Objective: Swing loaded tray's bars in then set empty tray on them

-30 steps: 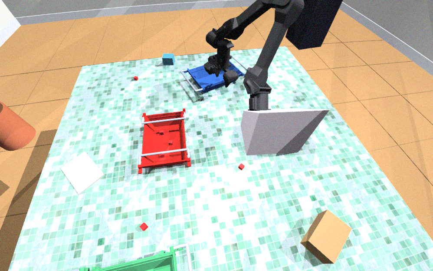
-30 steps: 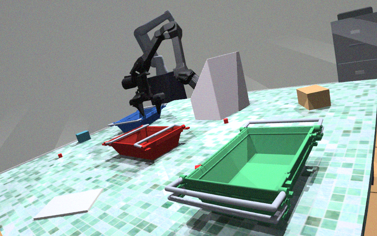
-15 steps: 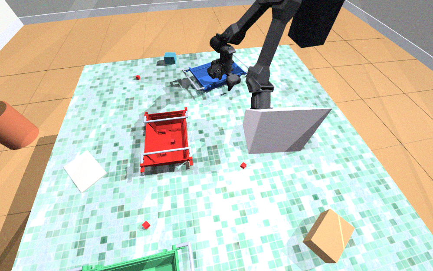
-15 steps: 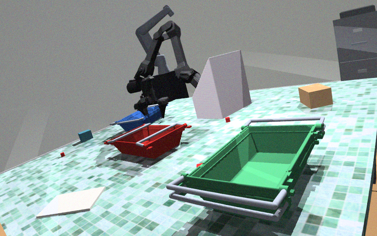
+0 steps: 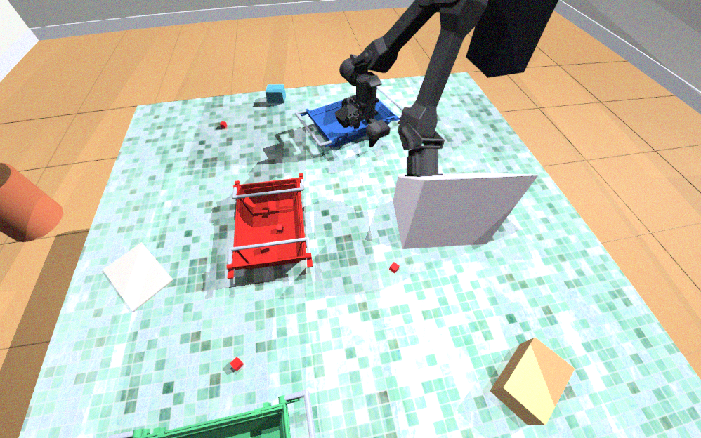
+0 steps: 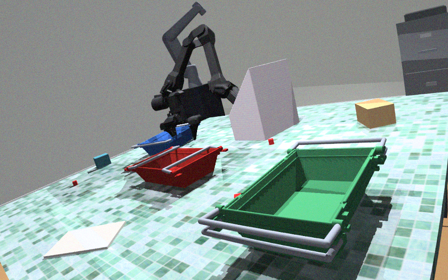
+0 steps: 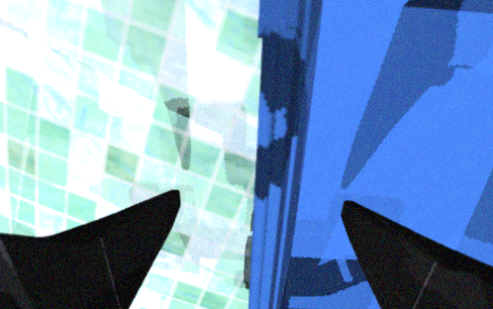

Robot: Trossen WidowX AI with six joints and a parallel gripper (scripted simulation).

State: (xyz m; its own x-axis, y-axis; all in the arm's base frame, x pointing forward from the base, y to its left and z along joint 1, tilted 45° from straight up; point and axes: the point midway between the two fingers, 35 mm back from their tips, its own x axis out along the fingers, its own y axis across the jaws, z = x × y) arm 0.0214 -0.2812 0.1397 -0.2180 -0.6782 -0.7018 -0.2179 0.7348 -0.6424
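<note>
The blue tray lies 20 mm ahead of my gripper tip, 70 mm to the right of it and 30 mm above it. The rest, counted from my gripper tip: tan box 80 mm behind, 750 mm to the left, 20 mm above; then flat white plate 650 mm ahead, 290 mm to the left, 10 mm below; then cyan cube 230 mm ahead, 320 mm to the right, 10 mm above.
</note>
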